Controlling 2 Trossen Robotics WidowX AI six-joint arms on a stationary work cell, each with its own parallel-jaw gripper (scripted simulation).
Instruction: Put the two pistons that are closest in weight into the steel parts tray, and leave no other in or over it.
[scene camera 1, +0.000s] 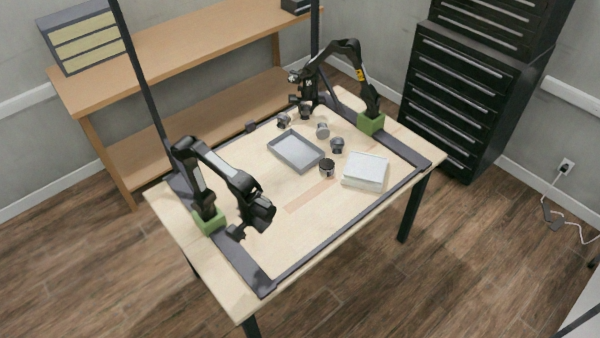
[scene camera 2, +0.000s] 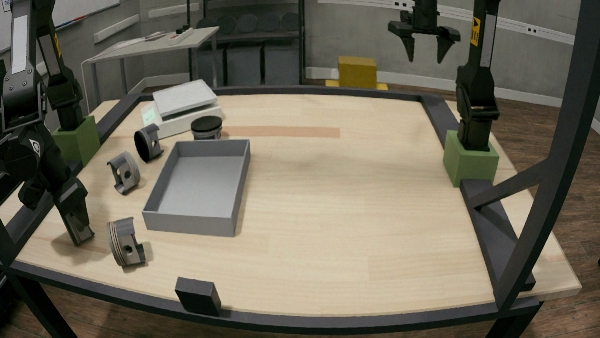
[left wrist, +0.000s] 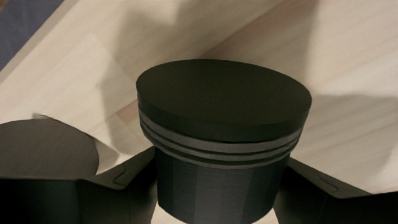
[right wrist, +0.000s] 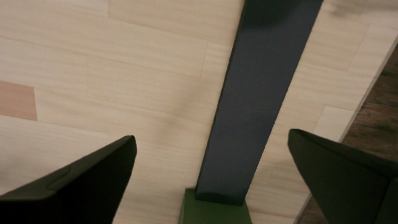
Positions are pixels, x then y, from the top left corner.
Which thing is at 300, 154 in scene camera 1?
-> A steel parts tray.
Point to my left gripper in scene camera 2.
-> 83, 219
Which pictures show the white scale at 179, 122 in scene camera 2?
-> Scene camera 1 and scene camera 2 only.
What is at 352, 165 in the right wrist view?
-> My right gripper.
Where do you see a white scale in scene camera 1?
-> At 345, 180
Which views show my right gripper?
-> Scene camera 1, scene camera 2 and the right wrist view only.
